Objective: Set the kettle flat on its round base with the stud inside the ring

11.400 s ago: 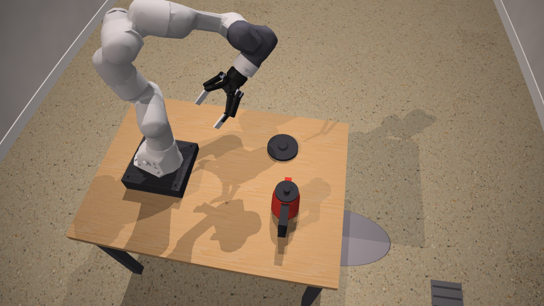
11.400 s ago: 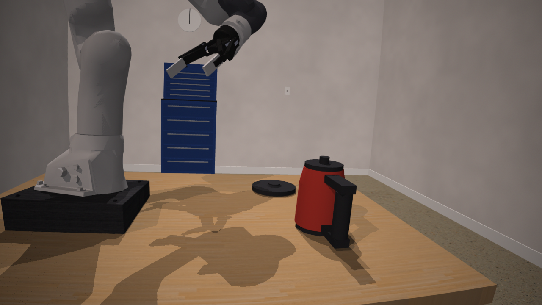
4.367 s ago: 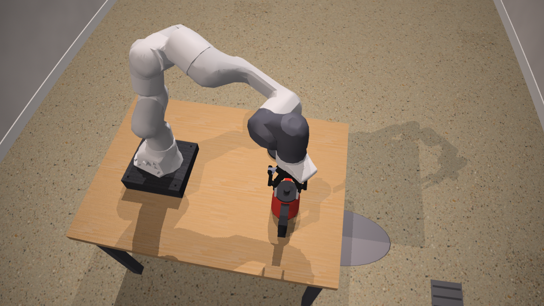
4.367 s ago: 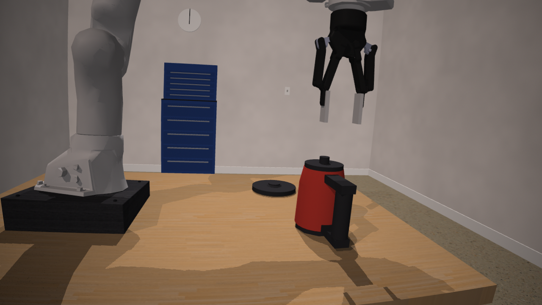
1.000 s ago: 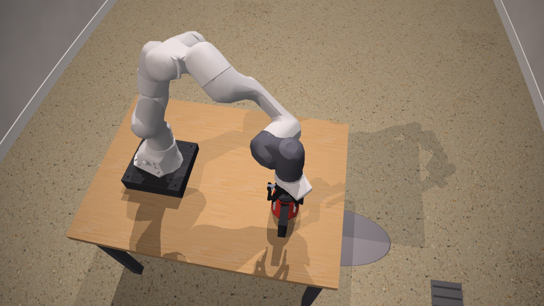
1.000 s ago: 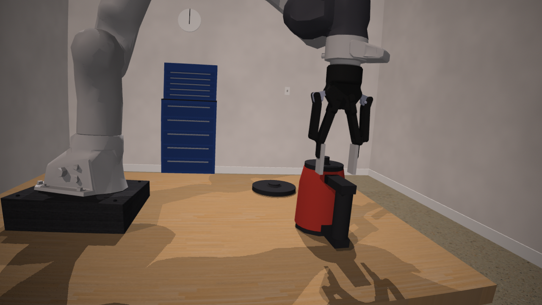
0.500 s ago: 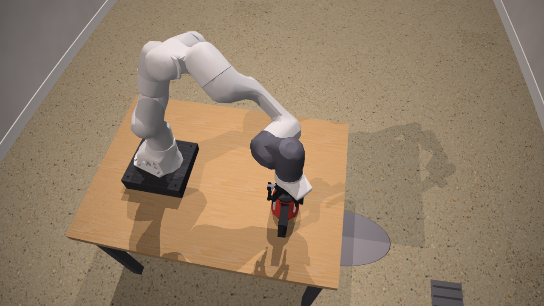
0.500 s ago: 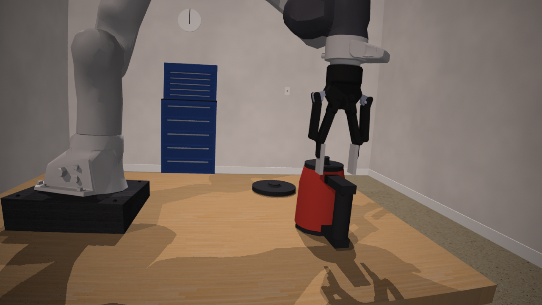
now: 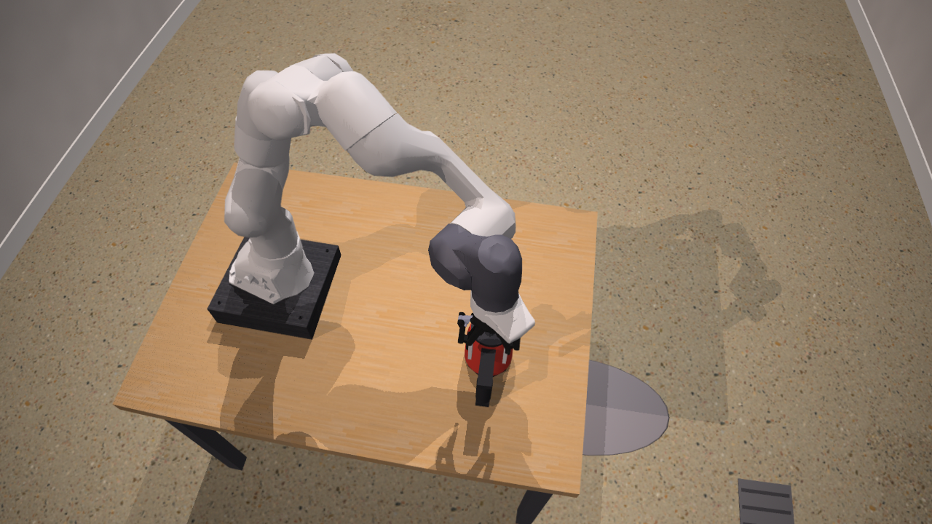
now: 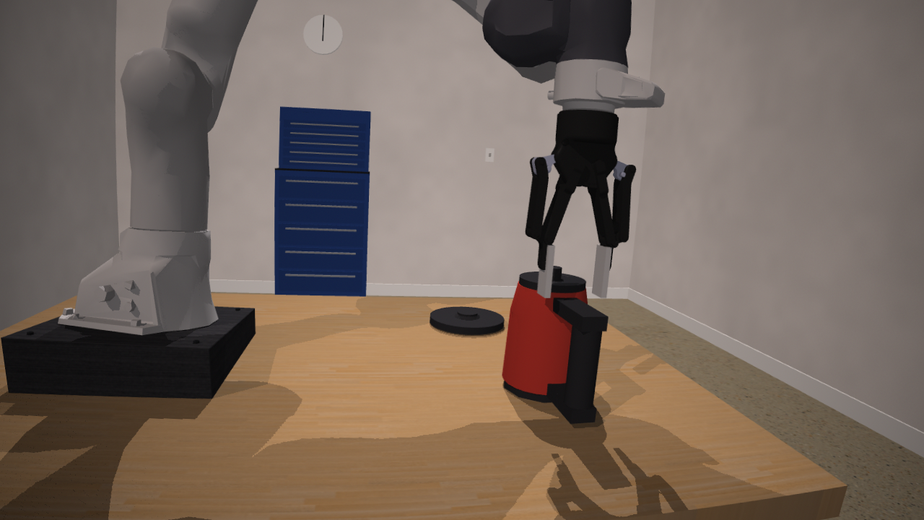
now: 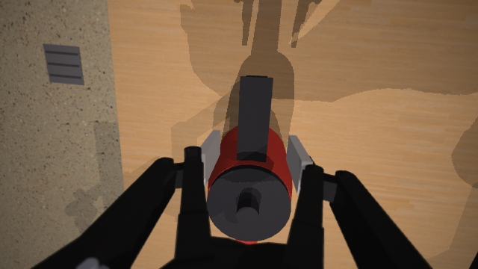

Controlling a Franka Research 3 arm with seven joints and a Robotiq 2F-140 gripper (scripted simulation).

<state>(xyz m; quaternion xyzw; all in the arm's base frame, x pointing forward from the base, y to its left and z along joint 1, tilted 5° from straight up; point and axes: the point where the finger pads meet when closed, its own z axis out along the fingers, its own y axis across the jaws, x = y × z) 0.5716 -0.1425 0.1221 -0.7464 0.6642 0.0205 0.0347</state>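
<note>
Now: the kettle 10 cm below my hand and 4 cm to the left of it. From my hand the other things lie so: round black base 37 cm to the left, 17 cm below, 9 cm behind.
</note>
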